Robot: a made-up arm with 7 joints. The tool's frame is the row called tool. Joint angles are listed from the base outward. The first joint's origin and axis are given. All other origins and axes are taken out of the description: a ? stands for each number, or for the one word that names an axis. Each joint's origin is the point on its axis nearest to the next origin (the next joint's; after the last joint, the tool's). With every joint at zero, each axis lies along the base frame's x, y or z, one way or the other. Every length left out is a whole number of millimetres.
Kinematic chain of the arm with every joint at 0, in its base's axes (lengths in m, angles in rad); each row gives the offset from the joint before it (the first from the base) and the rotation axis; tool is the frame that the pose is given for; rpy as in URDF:
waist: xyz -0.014 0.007 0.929 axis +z
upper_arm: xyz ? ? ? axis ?
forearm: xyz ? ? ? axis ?
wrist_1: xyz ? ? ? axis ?
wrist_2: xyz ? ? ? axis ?
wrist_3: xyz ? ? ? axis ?
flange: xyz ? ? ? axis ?
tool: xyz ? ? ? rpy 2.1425 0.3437 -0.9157
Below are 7 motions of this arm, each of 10 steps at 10 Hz.
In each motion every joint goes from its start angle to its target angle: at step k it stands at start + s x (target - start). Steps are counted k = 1, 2, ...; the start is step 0. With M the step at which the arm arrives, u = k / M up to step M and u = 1 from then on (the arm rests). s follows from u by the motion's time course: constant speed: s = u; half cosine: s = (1 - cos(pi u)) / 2; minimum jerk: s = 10 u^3 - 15 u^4 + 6 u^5.
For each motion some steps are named. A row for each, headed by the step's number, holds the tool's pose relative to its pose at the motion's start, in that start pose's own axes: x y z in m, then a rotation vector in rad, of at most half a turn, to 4 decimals.
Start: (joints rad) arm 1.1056 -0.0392 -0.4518 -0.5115 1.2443 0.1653 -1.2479
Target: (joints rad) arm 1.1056 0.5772 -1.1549 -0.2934 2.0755 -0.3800 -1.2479
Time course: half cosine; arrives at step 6
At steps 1, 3, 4, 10:
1: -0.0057 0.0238 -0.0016 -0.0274 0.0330 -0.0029
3: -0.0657 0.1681 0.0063 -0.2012 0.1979 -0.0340
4: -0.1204 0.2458 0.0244 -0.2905 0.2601 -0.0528
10: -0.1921 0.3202 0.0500 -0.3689 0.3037 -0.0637

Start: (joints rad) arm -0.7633 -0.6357 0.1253 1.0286 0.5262 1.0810 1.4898
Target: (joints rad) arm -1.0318 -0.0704 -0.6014 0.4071 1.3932 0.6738 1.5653
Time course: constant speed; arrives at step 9
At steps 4, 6, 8, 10:
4: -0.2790 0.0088 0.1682 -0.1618 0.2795 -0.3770
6: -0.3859 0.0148 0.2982 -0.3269 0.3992 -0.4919
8: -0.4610 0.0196 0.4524 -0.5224 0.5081 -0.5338
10: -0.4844 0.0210 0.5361 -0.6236 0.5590 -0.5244

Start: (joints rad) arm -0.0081 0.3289 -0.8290 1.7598 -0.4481 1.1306 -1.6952
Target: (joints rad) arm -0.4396 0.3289 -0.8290 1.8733 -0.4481 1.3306 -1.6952
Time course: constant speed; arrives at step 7
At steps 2, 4, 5, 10:
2: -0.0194 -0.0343 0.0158 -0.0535 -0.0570 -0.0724
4: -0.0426 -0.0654 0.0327 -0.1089 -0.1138 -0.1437
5: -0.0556 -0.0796 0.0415 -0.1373 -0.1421 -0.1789
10: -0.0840 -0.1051 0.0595 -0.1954 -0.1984 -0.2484

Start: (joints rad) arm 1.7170 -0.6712 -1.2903 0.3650 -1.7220 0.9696 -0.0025
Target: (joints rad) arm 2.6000 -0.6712 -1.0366 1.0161 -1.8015 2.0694 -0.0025
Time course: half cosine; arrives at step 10
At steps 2, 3, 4, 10:
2: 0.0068 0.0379 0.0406 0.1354 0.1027 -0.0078
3: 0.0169 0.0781 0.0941 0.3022 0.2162 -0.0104
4: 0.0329 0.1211 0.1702 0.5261 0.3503 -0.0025
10: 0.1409 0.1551 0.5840 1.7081 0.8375 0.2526

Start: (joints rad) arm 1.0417 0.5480 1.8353 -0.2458 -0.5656 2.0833 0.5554
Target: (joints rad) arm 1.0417 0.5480 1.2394 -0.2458 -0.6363 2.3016 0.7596
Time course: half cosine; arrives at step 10
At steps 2, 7, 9, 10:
2: -0.0081 -0.0077 -0.0006 -0.0316 0.0478 -0.0026
7: -0.0605 -0.0630 0.0146 -0.2923 0.3813 -0.0679
9: -0.0717 -0.0761 0.0236 -0.3692 0.4610 -0.0970
10: -0.0731 -0.0778 0.0249 -0.3799 0.4715 -0.1012

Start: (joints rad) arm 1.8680 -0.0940 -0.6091 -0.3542 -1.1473 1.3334 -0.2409
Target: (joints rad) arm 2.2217 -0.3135 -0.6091 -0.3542 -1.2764 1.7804 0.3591
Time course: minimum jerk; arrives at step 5
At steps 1, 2, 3, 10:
1: -0.0086 0.0006 0.0001 0.0438 0.0072 -0.0307
2: -0.0463 0.0075 0.0023 0.2406 0.0433 -0.1742
3: -0.0957 0.0279 0.0099 0.5181 0.1058 -0.3905
10: -0.1334 0.0541 0.0208 0.7589 0.1736 -0.5889

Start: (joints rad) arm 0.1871 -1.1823 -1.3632 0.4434 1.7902 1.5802 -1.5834
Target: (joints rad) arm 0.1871 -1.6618 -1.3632 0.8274 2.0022 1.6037 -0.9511
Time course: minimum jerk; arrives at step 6
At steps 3, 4, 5, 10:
3: -0.0938 -0.1899 0.0726 -0.0815 -0.1822 -0.3774
4: -0.1483 -0.2799 0.1412 -0.1263 -0.3363 -0.5435
5: -0.1799 -0.3254 0.1899 -0.1489 -0.4421 -0.6214
10: -0.1862 -0.3338 0.2004 -0.1529 -0.4646 -0.6351

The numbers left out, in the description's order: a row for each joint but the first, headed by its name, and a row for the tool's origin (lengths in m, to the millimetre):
upper_arm: xyz -0.028 -0.055 0, axis -y
forearm: xyz 0.014 0 0.552, axis +z
wrist_1: xyz 0.039 0.105 0, axis +y
wrist_2: xyz -0.007 0 0.331, axis +z
wrist_3: xyz 0.017 -0.113 0, axis -y
flange: xyz 0.002 0 0.116, axis +x
tool: xyz 0 0.008 0.015

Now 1 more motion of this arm.
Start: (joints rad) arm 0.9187 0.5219 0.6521 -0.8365 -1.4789 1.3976 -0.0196
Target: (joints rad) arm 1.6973 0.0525 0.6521 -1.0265 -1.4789 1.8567 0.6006
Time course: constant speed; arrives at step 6
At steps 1, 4, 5, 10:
1: 0.0459 -0.0829 0.0436 0.0172 -0.0844 -0.1007
4: 0.0968 -0.2944 0.2237 0.0914 -0.3427 -0.4012
5: 0.0853 -0.3471 0.2906 0.1249 -0.4317 -0.5019
10: 0.0611 -0.3890 0.3563 0.1639 -0.5228 -0.6031

